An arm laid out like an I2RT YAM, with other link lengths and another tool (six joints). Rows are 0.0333 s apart.
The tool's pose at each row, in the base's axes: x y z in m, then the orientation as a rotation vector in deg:
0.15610 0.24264 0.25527 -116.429 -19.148 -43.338
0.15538 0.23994 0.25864 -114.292 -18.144 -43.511
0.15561 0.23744 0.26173 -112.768 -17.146 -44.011
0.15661 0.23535 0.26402 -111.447 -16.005 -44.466
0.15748 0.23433 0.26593 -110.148 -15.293 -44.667
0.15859 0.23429 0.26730 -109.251 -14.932 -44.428
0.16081 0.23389 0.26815 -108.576 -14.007 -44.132
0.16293 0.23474 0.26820 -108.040 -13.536 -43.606
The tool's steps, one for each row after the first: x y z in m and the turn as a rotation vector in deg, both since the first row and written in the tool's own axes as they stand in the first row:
0.00172 -0.00114 -0.00386 1.727 1.224 0.822
0.00398 -0.00173 -0.00708 2.785 2.455 1.437
0.00631 -0.00161 -0.00935 3.639 3.651 2.154
0.00825 -0.00189 -0.01063 4.623 4.514 2.681
0.00997 -0.00223 -0.01078 5.447 4.819 3.126
0.01225 -0.00146 -0.01060 5.984 5.231 3.980
0.01388 -0.00089 -0.00910 6.551 5.266 4.606

